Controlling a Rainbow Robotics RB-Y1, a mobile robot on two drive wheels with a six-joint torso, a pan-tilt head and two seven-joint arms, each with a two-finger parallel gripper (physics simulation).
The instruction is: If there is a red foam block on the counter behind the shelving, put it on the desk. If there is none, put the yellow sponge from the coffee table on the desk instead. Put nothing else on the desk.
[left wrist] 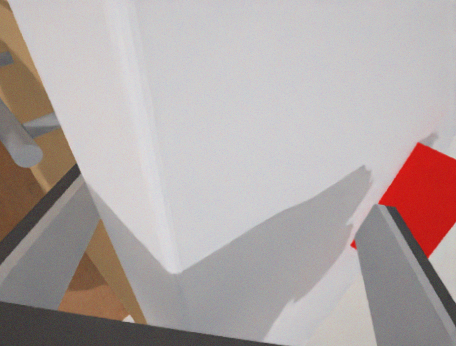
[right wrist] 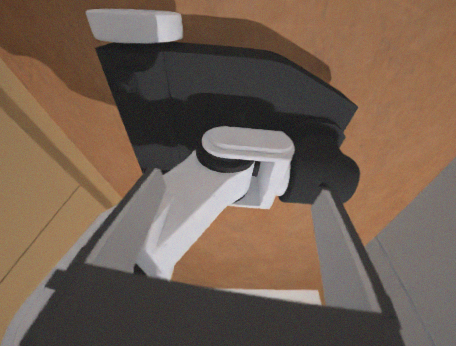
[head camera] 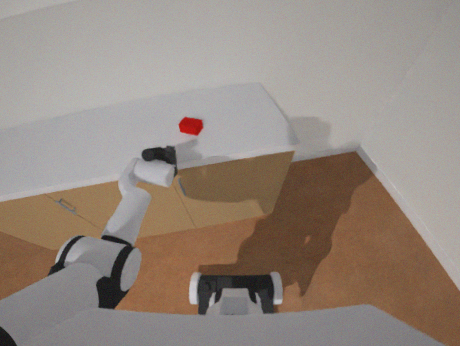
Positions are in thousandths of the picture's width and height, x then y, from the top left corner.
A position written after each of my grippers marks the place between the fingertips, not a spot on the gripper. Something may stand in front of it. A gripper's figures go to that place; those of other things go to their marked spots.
Scene:
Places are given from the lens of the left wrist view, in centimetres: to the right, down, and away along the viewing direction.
my left gripper (left wrist: 521,577): 0, 1, 12
counter (left wrist: 510,458): 0, 0, 5

